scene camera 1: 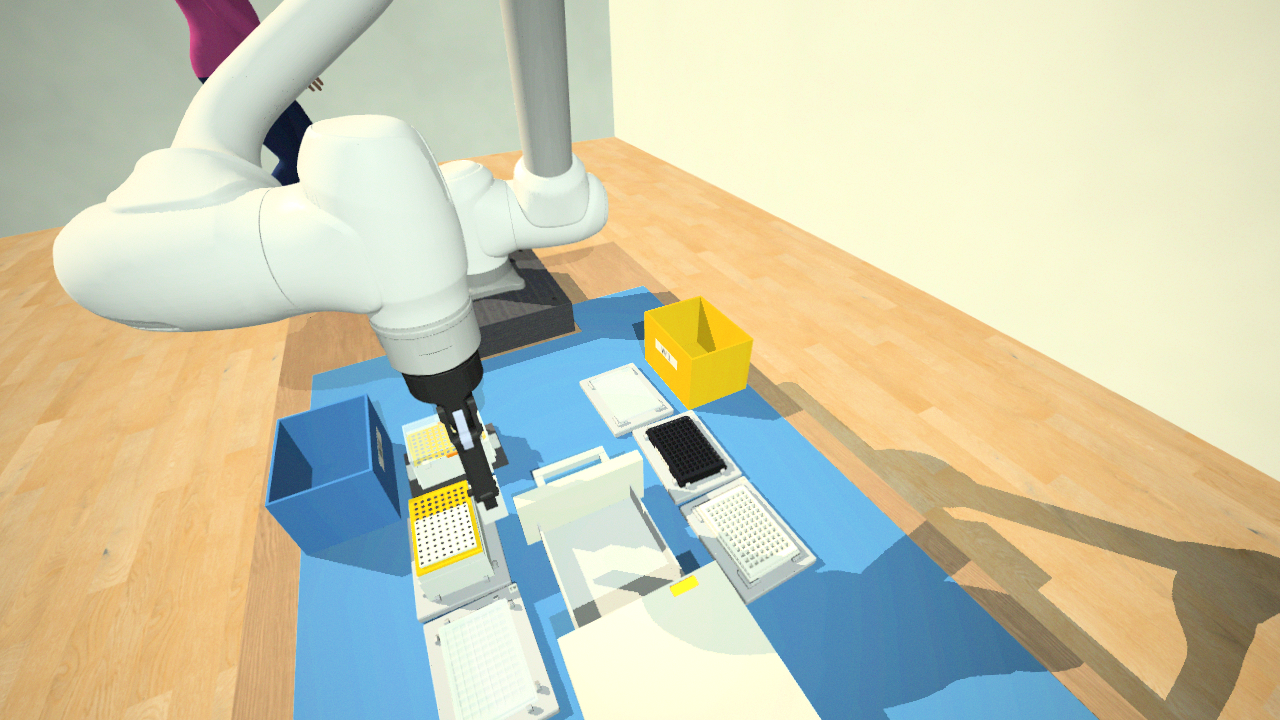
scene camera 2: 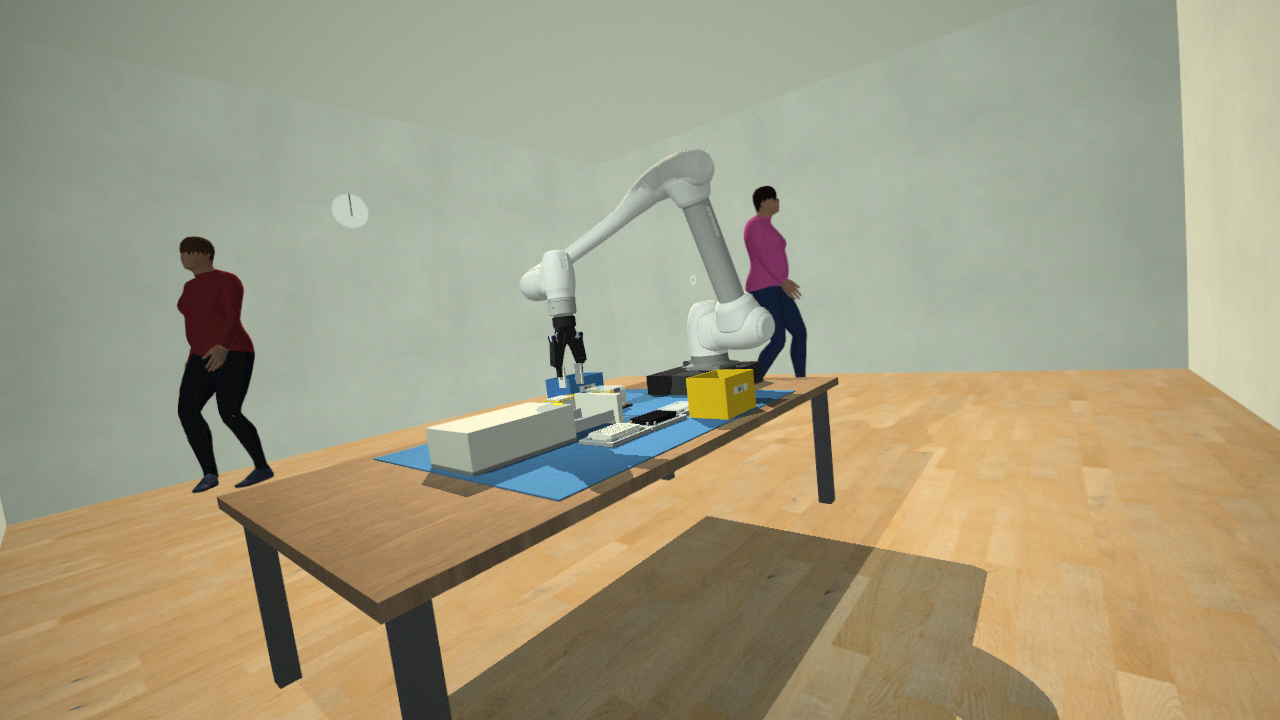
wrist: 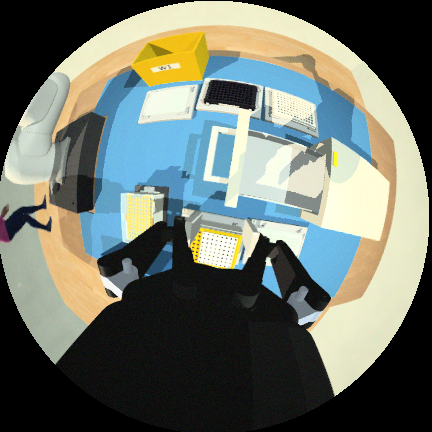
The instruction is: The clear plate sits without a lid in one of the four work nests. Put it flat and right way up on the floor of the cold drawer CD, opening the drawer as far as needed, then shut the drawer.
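Places are measured from the arm's base along level axes (x right, y back, z down), in centimetres.
Pixels of known places: gripper, fingertip midpoint: [scene camera 1: 489, 495] [scene camera 2: 571, 385] [wrist: 221, 223]; arm's base at its link origin: [scene camera 1: 480, 280] [scene camera 2: 710, 367] [wrist: 58, 161].
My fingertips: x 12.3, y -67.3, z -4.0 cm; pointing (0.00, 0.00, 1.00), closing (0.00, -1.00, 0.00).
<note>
For each thing: its top centre in the pictures, then the offset to it from my fingertips.
- clear plate at its top centre: [scene camera 1: 483, 660] [wrist: 278, 248] dx +6.3, dy -15.1, dz +9.1 cm
- yellow-topped tip box at its top centre: [scene camera 1: 442, 522] [wrist: 207, 249] [scene camera 2: 564, 396] dx +6.7, dy +1.9, dz +4.1 cm
- blue bin at its top centre: [scene camera 1: 321, 443] [scene camera 2: 574, 375] dx +20.2, dy +20.2, dz -0.2 cm
- black plate at its top centre: [scene camera 1: 684, 445] [wrist: 230, 90] [scene camera 2: 653, 414] dx -31.4, dy +2.3, dz +9.1 cm
- white plate at its top centre: [scene camera 1: 746, 526] [scene camera 2: 614, 428] [wrist: 295, 107] dx -31.2, dy -14.9, dz +9.1 cm
- yellow bin at its top centre: [scene camera 1: 696, 324] [scene camera 2: 719, 373] [wrist: 166, 44] dx -44.5, dy +20.4, dz -0.2 cm
The clear plate [scene camera 1: 487, 660] [wrist: 289, 236] lies flat in the nest at the front left in scene camera 1; a finger partly covers it in the wrist view. The cold drawer's front panel [scene camera 1: 581, 494] [scene camera 2: 610, 408] [wrist: 237, 162] stands out from its white cabinet [scene camera 1: 675, 658] [scene camera 2: 501, 438] [wrist: 357, 197]. The drawer is open, its light floor [scene camera 1: 599, 539] [wrist: 272, 167] shows, and no plate is visible on it. My gripper [scene camera 1: 487, 503] [scene camera 2: 571, 376] [wrist: 222, 223] is partly open and empty. It points down above the area beside the yellow-topped tip box, off the drawer's handle side.
The yellow-topped tip box [scene camera 1: 444, 534] [wrist: 217, 248] and another tip box [scene camera 1: 429, 442] [wrist: 139, 216] stand on the left. A blue bin [scene camera 1: 326, 483] is beyond them. Opposite are a black plate [scene camera 1: 686, 447] [wrist: 231, 94], a white plate [scene camera 1: 747, 530] [wrist: 292, 107] and a yellow bin [scene camera 1: 716, 371] [scene camera 2: 716, 396] [wrist: 175, 65].
</note>
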